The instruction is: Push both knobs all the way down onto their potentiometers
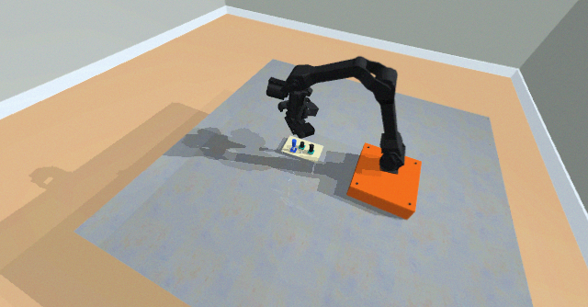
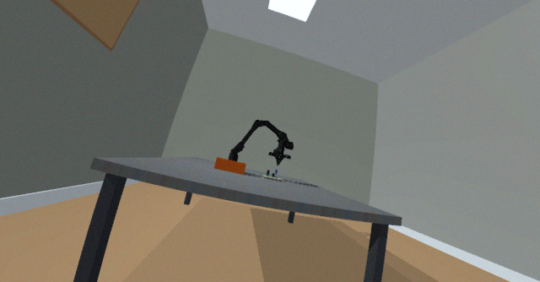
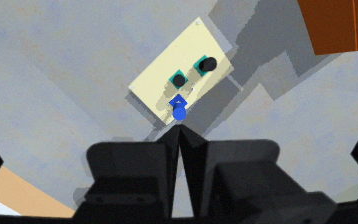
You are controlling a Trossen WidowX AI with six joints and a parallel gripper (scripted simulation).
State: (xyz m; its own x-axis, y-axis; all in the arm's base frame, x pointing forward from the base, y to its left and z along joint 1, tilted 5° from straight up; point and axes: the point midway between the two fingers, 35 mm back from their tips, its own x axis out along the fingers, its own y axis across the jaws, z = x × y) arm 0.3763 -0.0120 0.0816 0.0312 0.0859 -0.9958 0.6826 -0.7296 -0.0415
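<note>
My gripper tip is 60 mm above the blue knob. The rest, counted from my gripper tip: black knob 70 mm below, 70 mm behind, 10 mm to the right.
</note>
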